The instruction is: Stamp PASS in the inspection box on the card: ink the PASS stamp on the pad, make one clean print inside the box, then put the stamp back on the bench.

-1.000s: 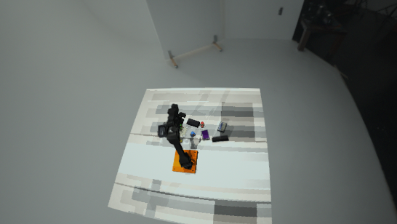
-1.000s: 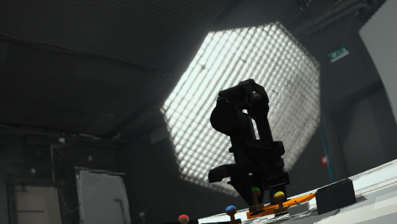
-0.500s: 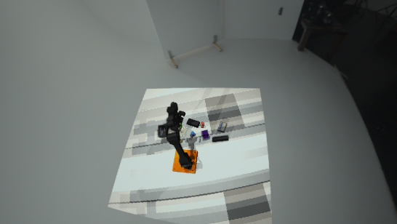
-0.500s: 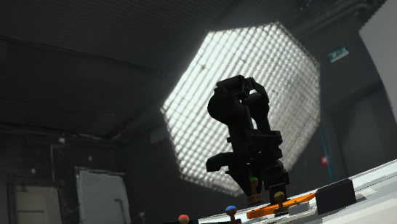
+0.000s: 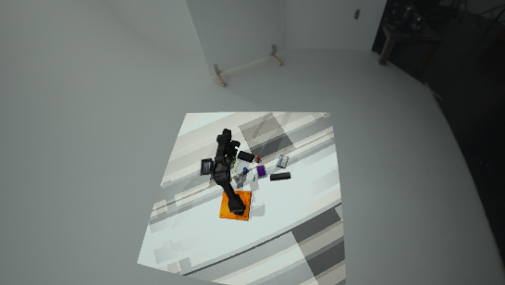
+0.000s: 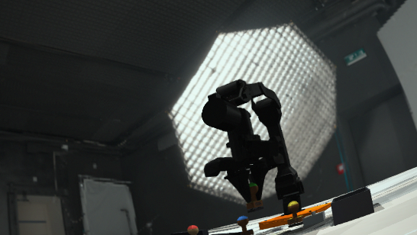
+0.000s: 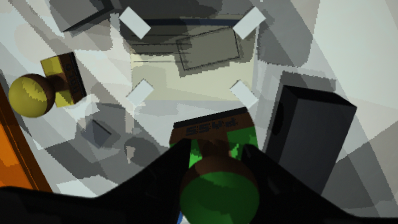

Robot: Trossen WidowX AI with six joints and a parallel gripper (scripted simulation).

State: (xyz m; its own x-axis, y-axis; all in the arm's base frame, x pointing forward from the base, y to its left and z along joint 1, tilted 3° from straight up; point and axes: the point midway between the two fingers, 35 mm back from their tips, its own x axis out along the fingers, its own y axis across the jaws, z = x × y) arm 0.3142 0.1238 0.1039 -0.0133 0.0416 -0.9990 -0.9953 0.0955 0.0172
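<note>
Right now the grey bolt is 160 mm to the right of my gripper tip, 90 mm below it and 70 mm behind it. Also, from my gripper tip: green-knobbed stamp (right at my gripper tip); card (100 mm below, 30 mm to the left, 20 mm behind); blue-knobbed stamp (90 mm to the right, 80 mm below, 40 mm behind).
</note>
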